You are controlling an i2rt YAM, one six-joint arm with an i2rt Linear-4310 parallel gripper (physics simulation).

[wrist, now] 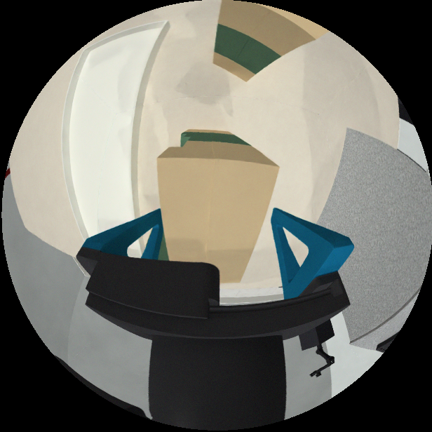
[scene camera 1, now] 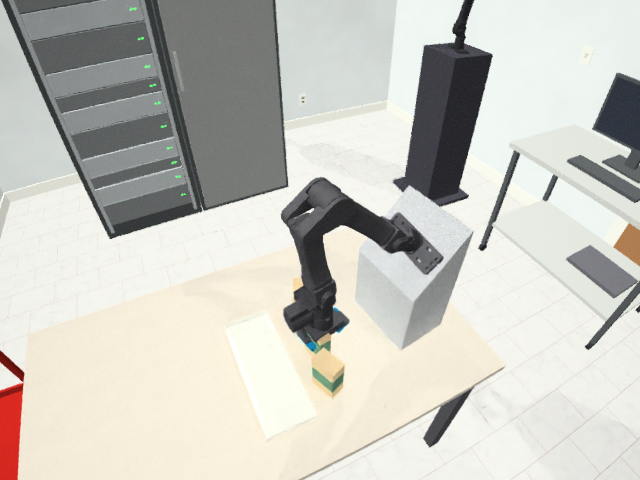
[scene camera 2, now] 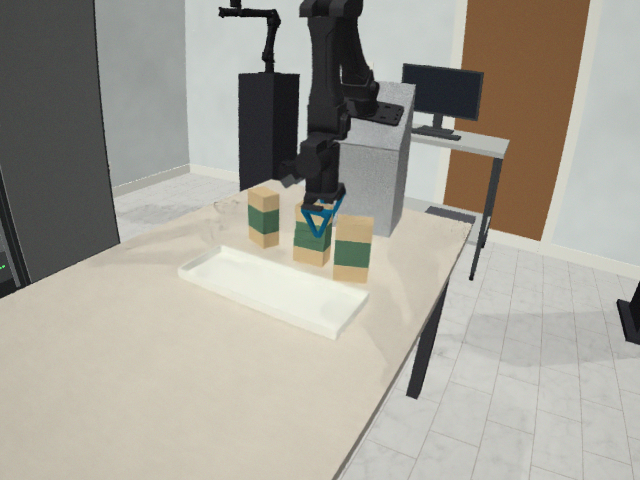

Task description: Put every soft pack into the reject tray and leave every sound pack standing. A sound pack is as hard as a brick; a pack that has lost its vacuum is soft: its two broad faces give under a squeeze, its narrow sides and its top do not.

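Frame: origin at the arm's base, x ahead, y left, z up, level; centimetres.
Where they show: gripper, between the fingertips: (scene camera 1: pixel 324 340) (scene camera 2: pixel 323 228); arm's base, origin of its link: (scene camera 1: pixel 412 242) (scene camera 2: pixel 367 110).
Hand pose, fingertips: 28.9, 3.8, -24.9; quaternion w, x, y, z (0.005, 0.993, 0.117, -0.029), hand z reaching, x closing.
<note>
Things, the pixels of their top centre, and the offset from my fingertips, as dx, dy, dz. Level surfaces: height alone.
- white reject tray, centre of its top: (scene camera 2: pixel 268 280) (scene camera 1: pixel 265 366) +18.1, -2.7, -6.3
- middle pack, centre of its top: (scene camera 2: pixel 313 205) (scene camera 1: pixel 317 326) +1.4, -2.1, +5.6
- far pack, centre of its top: (scene camera 2: pixel 263 191) (scene camera 1: pixel 300 286) +0.0, -17.9, +5.5
- table, height of its surface: dz -8.5
Three tan packs with green bands stand upright in a row beside the white reject tray (scene camera 1: pixel 247 373) (scene camera 2: pixel 258 308) (wrist: pixel 75 125). My gripper (scene camera 1: pixel 324 338) (scene camera 2: pixel 324 224) (wrist: pixel 217 213) points down at the middle pack (scene camera 1: pixel 322 346) (scene camera 2: pixel 311 253) (wrist: pixel 215 200), fingers open, one on its tray side and one on its pedestal side. In the wrist view its top lies between the blue fingers; its green band looks creased in scene view 2. The near pack (scene camera 1: pixel 327 370) (scene camera 2: pixel 353 253) (wrist: pixel 250 47) and the far pack (scene camera 1: pixel 297 284) (scene camera 2: pixel 263 218) stand apart from the gripper. The arm partly hides the far pack in scene view 1.
The grey pedestal (scene camera 1: pixel 385 294) (scene camera 2: pixel 369 180) (wrist: pixel 380 225) bearing the arm stands on the table (scene camera 1: pixel 129 372) (scene camera 2: pixel 155 372), on the side of the packs away from the tray. The near pack is by the tray's near end, toward the table's near edge in scene view 1.
</note>
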